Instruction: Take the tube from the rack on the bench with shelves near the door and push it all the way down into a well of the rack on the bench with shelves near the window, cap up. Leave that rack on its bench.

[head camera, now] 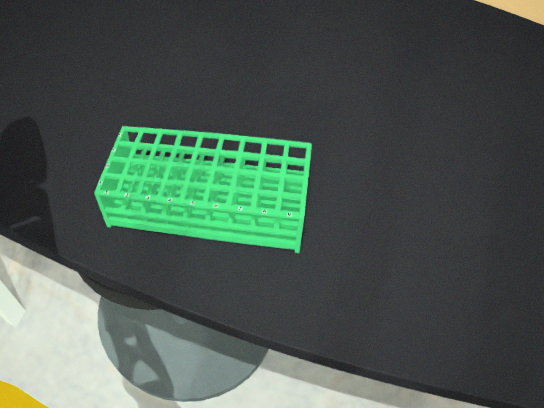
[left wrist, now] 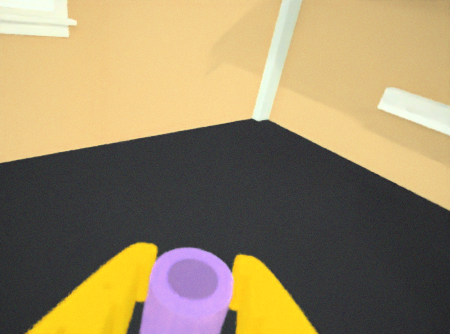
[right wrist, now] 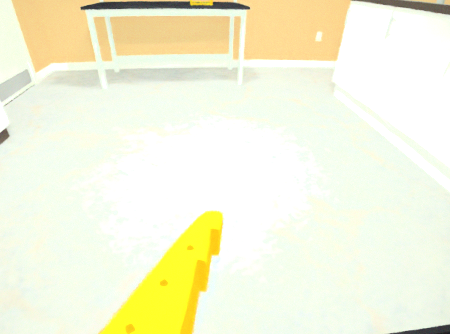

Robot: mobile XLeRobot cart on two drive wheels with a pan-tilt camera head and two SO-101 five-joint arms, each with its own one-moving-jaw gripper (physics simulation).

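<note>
A green rack stands on the black bench top in the head camera, left of the middle; no tube shows in its wells. My left gripper is shut on the purple-capped tube in the left wrist view. The jaws press on two sides of the cap, and the cap's round top faces the camera; the rest of the tube is hidden below it. The left jaws do not show over the rack in the head camera; a yellow part shows at its bottom left corner. My right gripper is fully open: one notched jaw shows over the floor in the right wrist view.
A round grey stool base stands on the floor below the bench's front edge. In the left wrist view, walls with a white corner post rise behind the bench. In the right wrist view, another bench stands far off, with white cabinets at the right.
</note>
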